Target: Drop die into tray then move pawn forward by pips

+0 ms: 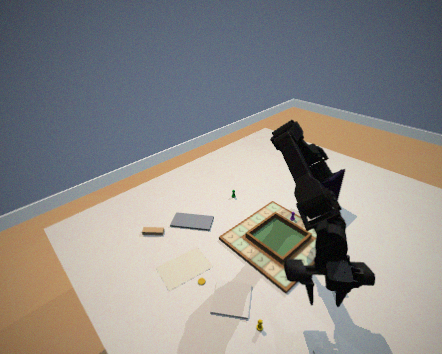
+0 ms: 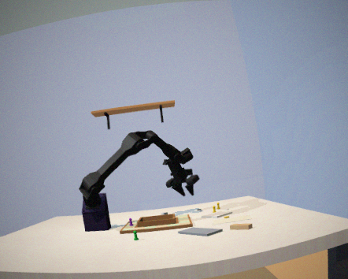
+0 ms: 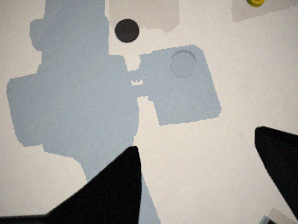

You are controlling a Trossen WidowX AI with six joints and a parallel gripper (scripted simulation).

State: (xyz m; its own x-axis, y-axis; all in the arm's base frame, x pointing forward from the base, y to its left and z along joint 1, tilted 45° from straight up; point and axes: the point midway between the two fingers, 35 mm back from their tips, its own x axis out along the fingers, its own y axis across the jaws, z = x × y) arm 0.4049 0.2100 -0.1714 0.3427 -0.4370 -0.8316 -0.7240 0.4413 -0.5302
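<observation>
Now: gripper tip 130 mm past the grey die, 20 mm to the left of it and 80 mm above it. Round my gripper tip: grey plate: 20 mm ahead, 530 mm to the right, 90 mm below; purple pawn: 260 mm behind, 290 mm to the right, 70 mm below; green dice tray: 150 mm behind, 260 mm to the right, 90 mm below.
</observation>
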